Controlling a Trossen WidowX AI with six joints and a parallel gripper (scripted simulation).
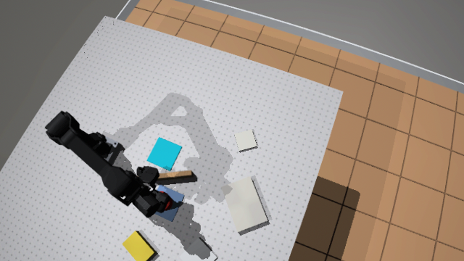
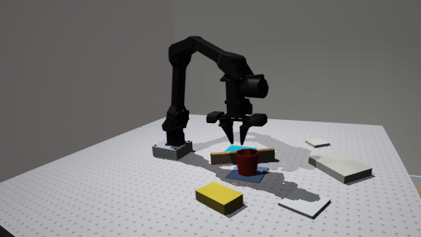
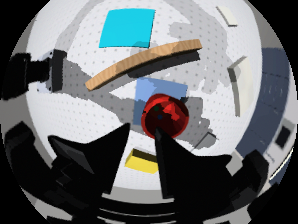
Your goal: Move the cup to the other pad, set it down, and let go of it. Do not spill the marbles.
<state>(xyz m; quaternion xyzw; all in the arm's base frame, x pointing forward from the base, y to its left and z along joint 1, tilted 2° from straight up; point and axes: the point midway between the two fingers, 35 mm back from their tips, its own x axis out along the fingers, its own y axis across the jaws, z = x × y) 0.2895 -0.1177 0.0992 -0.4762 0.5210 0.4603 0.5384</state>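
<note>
Right now my gripper tip is 60 mm above the dark red cup, 30 mm short of it and 10 mm to the left of it. Also, from my gripper tip: yellow block: 190 mm to the right, 80 mm below; cyan pad: 180 mm to the left, 110 mm below, 50 mm behind; wooden bar: 90 mm to the left, 90 mm below, 10 mm behind.
</note>
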